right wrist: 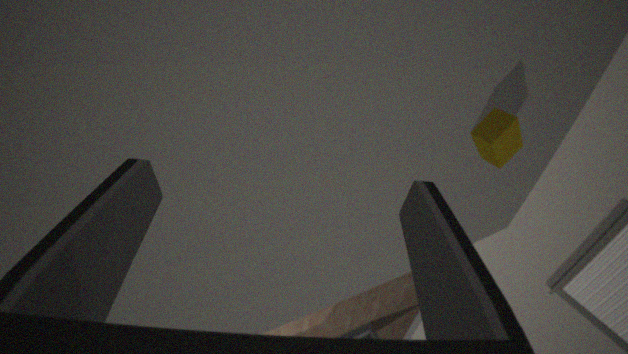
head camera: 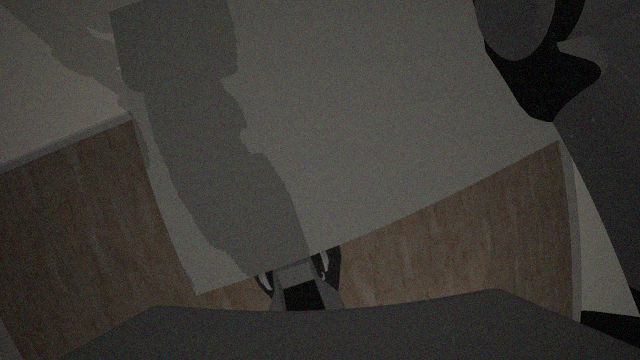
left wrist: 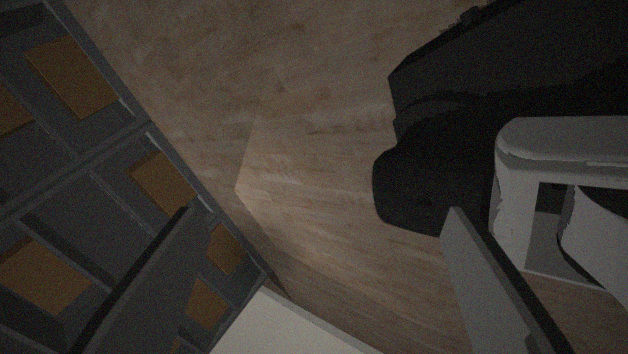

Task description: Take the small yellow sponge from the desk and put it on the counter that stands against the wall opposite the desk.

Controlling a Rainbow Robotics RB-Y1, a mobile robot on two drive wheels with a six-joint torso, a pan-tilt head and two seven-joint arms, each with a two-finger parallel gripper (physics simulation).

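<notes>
The small yellow sponge (right wrist: 499, 140) sits on the grey desk top (right wrist: 280, 100) at the upper right of the right wrist view, near the desk's edge. The desk (head camera: 390, 110) also fills the middle of the head view, where the sponge does not show. My right gripper (right wrist: 283, 188) is open, with nothing between its fingers; the sponge lies outside them, beyond the right-hand finger in the picture. My left gripper (left wrist: 320, 223) is open over the wooden floor, with nothing between its fingers. I cannot tell whether the counter shows.
A dark shelf unit (left wrist: 145, 125) with orange-brown boxes (left wrist: 165, 182) stands at the left of the left wrist view. The robot's black and white base (left wrist: 515, 165) is at the right there. Wooden floor (head camera: 65, 225) (left wrist: 310, 85) borders the desk. A framed striped panel (right wrist: 600, 285) is at the lower right.
</notes>
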